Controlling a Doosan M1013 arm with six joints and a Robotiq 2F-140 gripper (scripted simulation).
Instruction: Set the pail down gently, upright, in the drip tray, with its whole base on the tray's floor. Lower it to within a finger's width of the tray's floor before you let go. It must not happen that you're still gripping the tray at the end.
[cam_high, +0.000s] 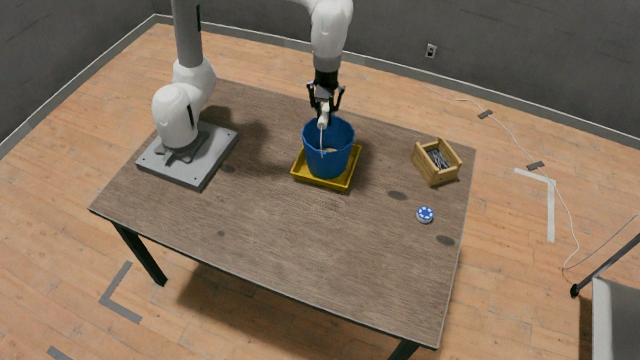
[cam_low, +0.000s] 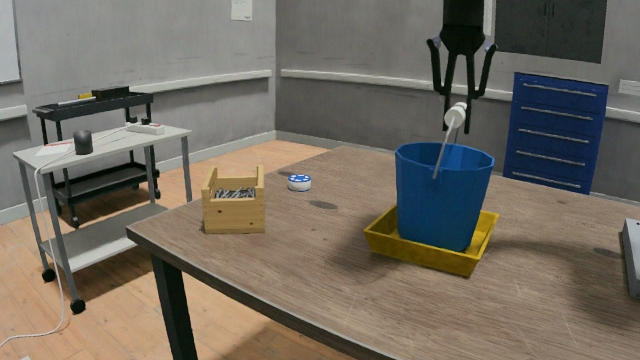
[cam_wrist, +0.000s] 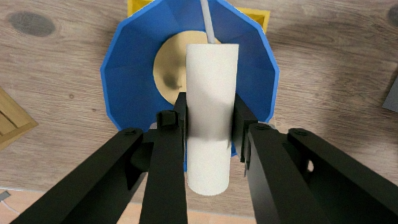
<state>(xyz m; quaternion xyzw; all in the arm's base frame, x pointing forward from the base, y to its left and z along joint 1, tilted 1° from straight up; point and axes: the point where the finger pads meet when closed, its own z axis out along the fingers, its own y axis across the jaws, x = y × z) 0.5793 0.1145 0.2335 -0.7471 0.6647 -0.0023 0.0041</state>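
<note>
Now: hand 10 mm short of the blue pail and 100 mm above it. From my hand the other things lie so: yellow drip tray: 20 mm ahead, 250 mm below; white disc: 440 mm ahead, 110 mm to the right, 250 mm below.
</note>
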